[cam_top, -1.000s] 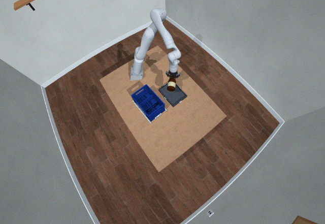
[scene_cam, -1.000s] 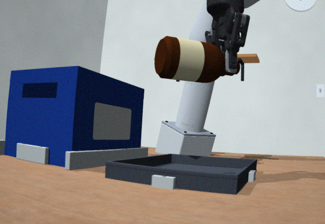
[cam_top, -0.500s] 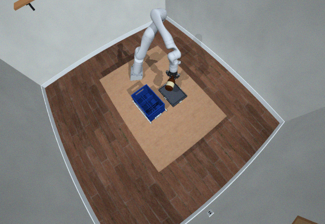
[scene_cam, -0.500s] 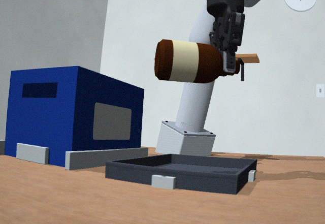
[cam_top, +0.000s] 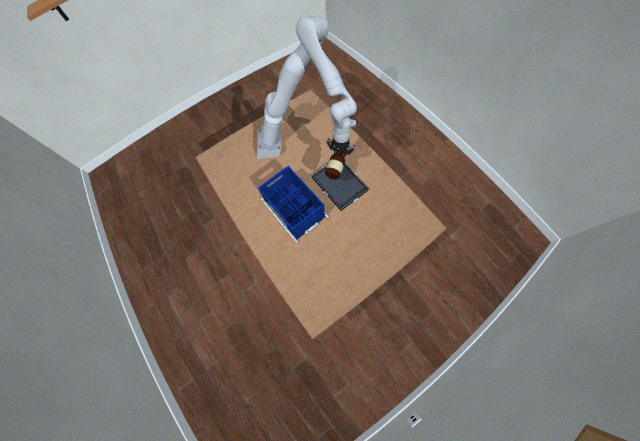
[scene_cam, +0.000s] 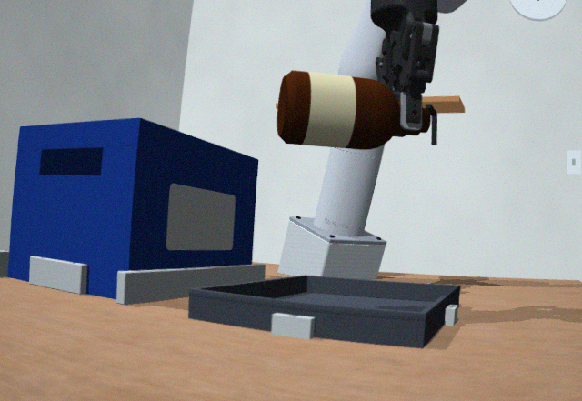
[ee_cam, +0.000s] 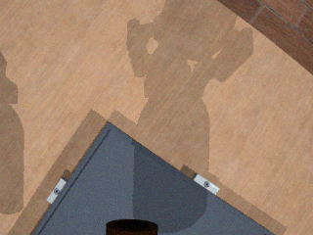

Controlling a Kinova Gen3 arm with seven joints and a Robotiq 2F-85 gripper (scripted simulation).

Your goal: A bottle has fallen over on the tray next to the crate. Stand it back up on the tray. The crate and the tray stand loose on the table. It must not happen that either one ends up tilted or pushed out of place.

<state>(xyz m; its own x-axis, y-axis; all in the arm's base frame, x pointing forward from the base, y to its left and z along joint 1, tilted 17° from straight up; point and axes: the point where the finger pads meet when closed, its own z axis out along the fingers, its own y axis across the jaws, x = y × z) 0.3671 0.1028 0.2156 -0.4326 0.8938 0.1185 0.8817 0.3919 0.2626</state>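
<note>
My hand is 2 cm short of the brown bottle and 4 cm to the left of it. The rest, counted from my hand: blue crate 2 cm behind, 32 cm to the right, 12 cm below; tray 5 cm ahead, 4 cm to the right, 19 cm below.
</note>
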